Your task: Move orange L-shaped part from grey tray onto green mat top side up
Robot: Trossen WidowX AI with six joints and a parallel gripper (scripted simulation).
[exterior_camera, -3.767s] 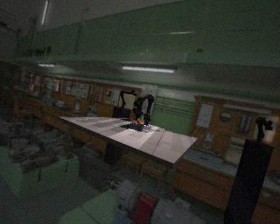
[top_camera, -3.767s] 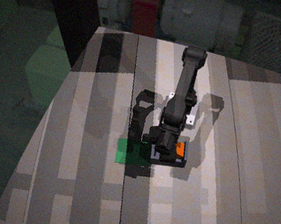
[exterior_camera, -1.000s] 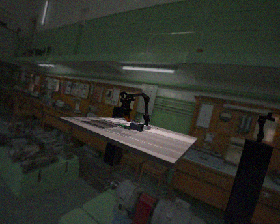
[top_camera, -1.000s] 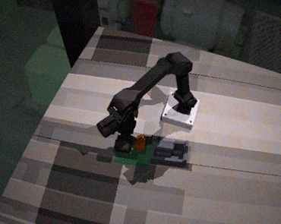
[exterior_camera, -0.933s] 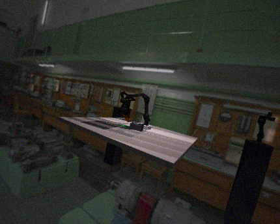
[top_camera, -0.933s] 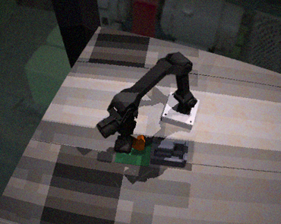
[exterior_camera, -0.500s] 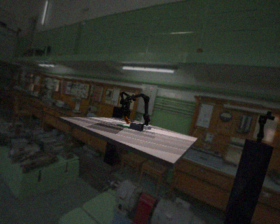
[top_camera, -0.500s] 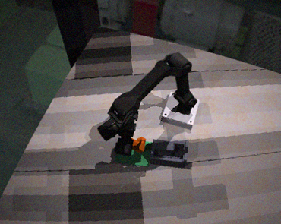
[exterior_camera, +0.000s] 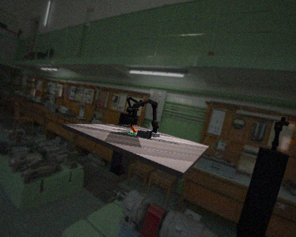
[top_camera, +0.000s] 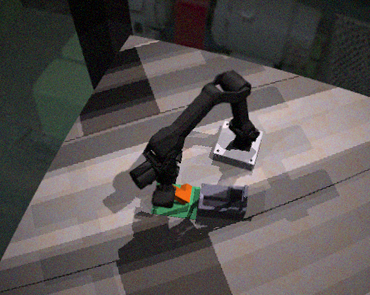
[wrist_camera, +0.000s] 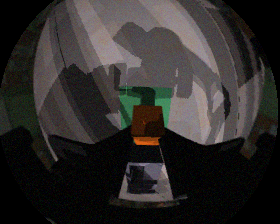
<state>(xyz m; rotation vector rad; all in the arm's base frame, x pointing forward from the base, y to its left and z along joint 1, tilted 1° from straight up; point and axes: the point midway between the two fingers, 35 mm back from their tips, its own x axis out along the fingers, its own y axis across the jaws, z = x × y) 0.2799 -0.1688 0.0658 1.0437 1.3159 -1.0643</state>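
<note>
Now: gripper tip 100 mm above the green mat, 20 mm to the right of it and 10 mm past it. The rest, counted from my gripper tip: orange L-shaped part: 30 mm to the left, 30 mm below, 20 mm behind.
</note>
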